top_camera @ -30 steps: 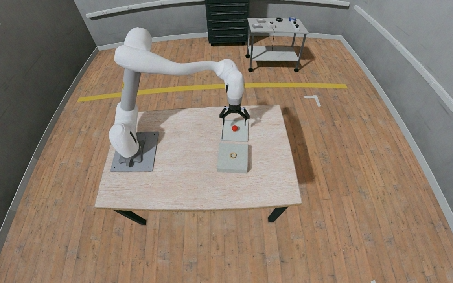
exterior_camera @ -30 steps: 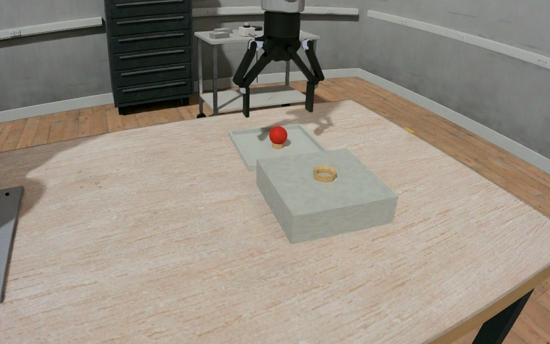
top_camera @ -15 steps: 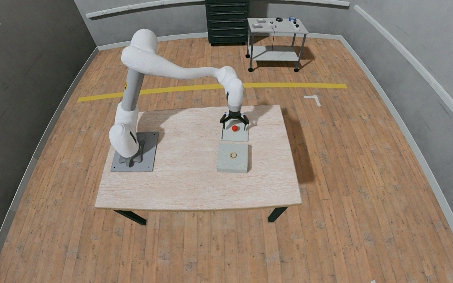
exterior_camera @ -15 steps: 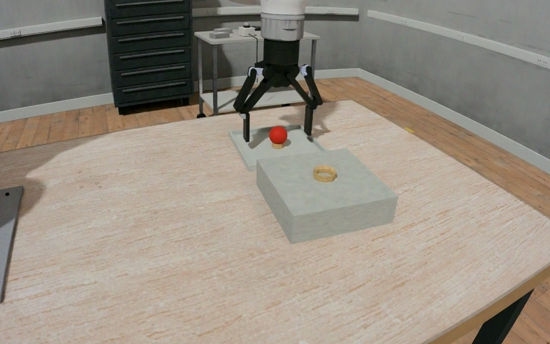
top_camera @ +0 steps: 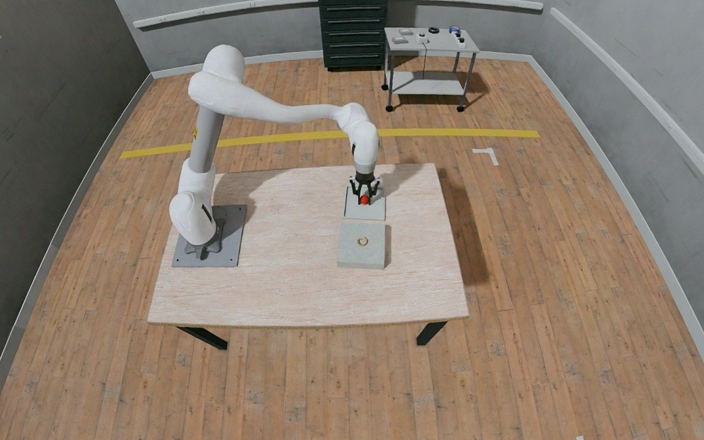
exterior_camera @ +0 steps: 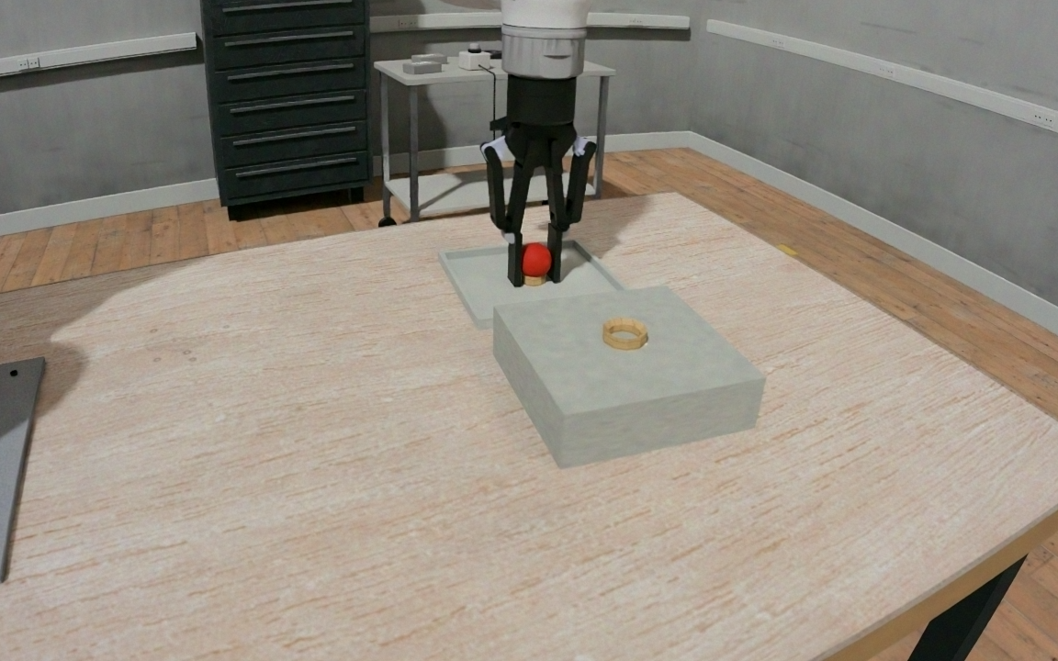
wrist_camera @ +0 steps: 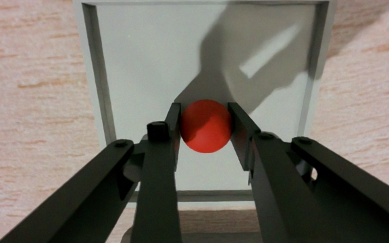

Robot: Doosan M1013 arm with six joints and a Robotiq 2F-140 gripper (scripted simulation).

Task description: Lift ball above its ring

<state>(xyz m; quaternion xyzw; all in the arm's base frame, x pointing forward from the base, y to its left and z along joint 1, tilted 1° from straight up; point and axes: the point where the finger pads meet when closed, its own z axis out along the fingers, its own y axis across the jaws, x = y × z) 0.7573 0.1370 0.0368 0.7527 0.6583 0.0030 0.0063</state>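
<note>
The shallow grey tray lies 3 cm below my hand. Round my hand: red ball: 1 cm below.
</note>
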